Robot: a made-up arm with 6 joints.
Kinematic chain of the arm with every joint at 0, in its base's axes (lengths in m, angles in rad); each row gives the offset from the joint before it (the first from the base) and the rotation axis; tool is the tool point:
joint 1: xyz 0 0 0.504 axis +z
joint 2: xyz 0 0 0 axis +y
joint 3: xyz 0 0 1.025 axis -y
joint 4: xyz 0 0 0 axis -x
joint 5: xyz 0.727 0 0 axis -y
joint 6: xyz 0 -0.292 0 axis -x
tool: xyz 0 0 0
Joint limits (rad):
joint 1: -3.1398..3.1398
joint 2: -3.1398..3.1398
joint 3: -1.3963..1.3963
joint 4: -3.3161..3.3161
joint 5: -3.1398..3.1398
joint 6: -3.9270..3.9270
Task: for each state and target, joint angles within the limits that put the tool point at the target. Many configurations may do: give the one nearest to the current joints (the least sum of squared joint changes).
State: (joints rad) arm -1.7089 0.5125 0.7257 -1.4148 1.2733 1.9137
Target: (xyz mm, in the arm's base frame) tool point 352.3 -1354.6 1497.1
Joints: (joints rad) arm -1.3003 0.6749 1.3046 -1.4935 1.2733 1.9137
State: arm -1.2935 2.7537 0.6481 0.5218 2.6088 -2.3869
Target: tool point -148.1 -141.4 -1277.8
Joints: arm -1.3401 3.0295 1.1349 0.9217 2.6088 -2.3869
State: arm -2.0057 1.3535 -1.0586 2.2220 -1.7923 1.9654
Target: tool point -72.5 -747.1 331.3
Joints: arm -1.9235 0.9720 -1.0540 2.2794 -1.7923 1.9654
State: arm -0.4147 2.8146 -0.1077 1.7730 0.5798 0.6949
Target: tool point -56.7 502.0 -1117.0
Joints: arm -1.1935 3.1383 0.5345 2.0408 0.5798 0.6949
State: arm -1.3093 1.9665 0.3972 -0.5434 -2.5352 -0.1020
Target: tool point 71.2 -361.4 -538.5
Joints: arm -0.8959 2.1016 0.0297 -0.9485 -2.5352 -0.1020
